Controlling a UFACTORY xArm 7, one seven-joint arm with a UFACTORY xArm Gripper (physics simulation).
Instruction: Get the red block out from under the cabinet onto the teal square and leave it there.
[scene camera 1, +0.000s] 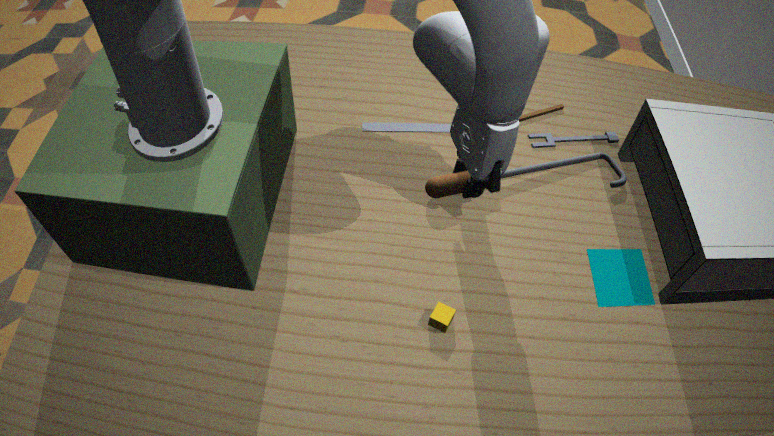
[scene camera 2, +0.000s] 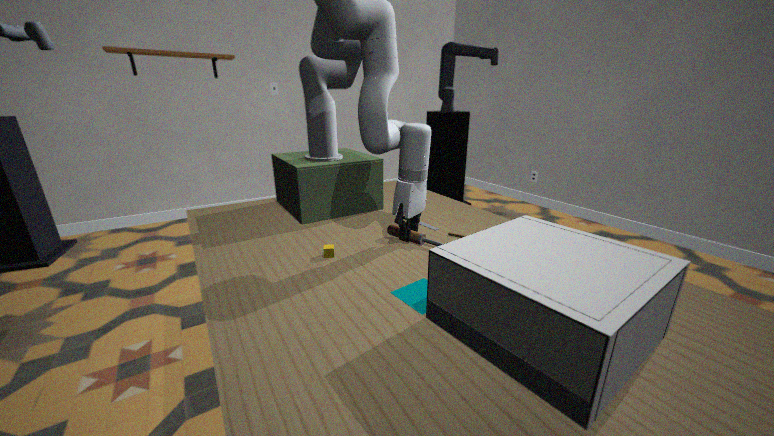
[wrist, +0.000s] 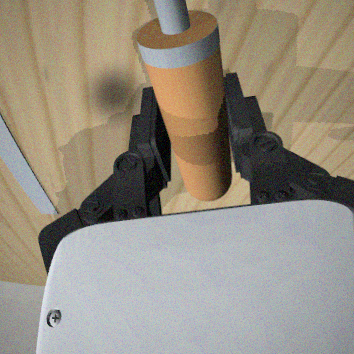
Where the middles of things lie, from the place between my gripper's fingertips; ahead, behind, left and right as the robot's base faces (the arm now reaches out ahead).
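The flat grey bar (scene camera 1: 366, 126) is 120 mm behind my hand, 90 mm to the left of it and 10 mm below it. As for the teal square (scene camera 1: 620, 278), I find it 260 mm ahead of my hand, 80 mm to the right and 10 mm below; going by their middles, it is the farthest from my hand of the things named here. And there is the hooked grey rod (scene camera 1: 579, 159), 10 mm above my hand, 50 mm to the left of it and 100 mm ahead of it. Going by their middles, of the things named here the rod is the nearest to my hand.
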